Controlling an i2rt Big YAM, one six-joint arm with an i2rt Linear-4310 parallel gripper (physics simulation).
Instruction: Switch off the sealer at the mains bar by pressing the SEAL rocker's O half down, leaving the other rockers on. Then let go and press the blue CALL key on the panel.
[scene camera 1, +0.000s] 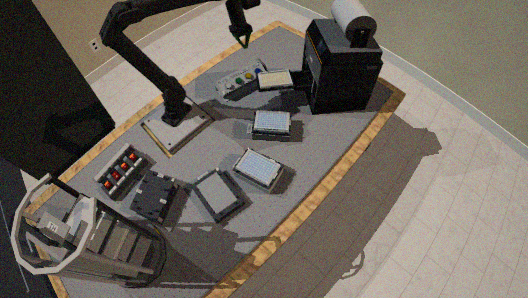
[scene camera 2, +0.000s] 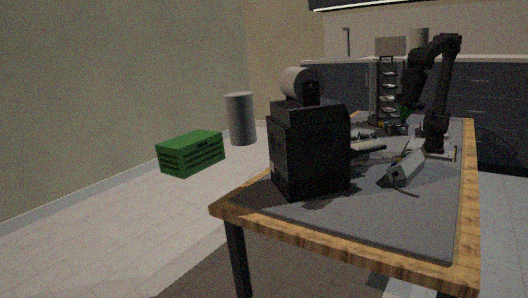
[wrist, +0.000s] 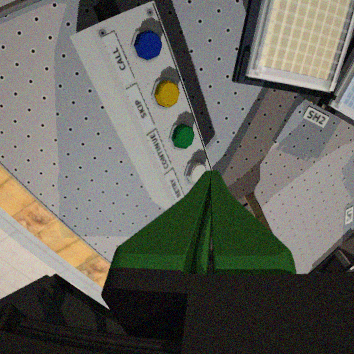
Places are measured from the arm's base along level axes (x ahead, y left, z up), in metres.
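Pixels of known places: gripper, fingertip midpoint: (scene camera 1: 245, 48) (scene camera 2: 401, 122) (wrist: 211, 179); arm's base at its link origin: (scene camera 1: 176, 114) (scene camera 2: 433, 148).
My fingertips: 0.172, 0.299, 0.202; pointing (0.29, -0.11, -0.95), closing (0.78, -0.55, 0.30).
Ahead of a thing's pixels: the offset from my fingertips to its top centre, as dx, dy, dz.
The mains bar @[-0.211, -0.638, -0.167] (scene camera 1: 120, 170) lies left of the middle of the table in scene camera 1, with a row of red-orange rockers; their labels and tilt are too small to read, so I cannot tell which is SEAL. The grey key panel @[-0.031, -0.014, -0.136] (scene camera 1: 227, 90) (scene camera 2: 411, 167) (wrist: 107, 60) carries the blue CALL key @[+0.018, +0.047, -0.145] (scene camera 1: 257, 71) (wrist: 148, 45) at its end, then yellow SKIP, green CONTINUE and white RETRY keys. My gripper (scene camera 1: 245, 46) (scene camera 2: 403, 113) (wrist: 211, 179) is shut and empty, raised above the table. In the wrist view its tips overlap the RETRY end, away from the blue key.
A black machine with a white roll @[+0.339, +0.160, +0.236] (scene camera 1: 340, 70) (scene camera 2: 310, 150) stands beside the panel, with a cream plate @[+0.138, -0.008, -0.090] (scene camera 1: 275, 80) (wrist: 305, 40) at its front. Two blue-white plates @[+0.213, -0.156, -0.151] (scene camera 1: 272, 121) @[+0.271, -0.343, -0.151] (scene camera 1: 258, 168), a framed grey pad @[+0.196, -0.490, -0.182] (scene camera 1: 217, 192), a black block @[+0.013, -0.630, -0.144] (scene camera 1: 155, 196) and a ringed rack stand farther along the table.
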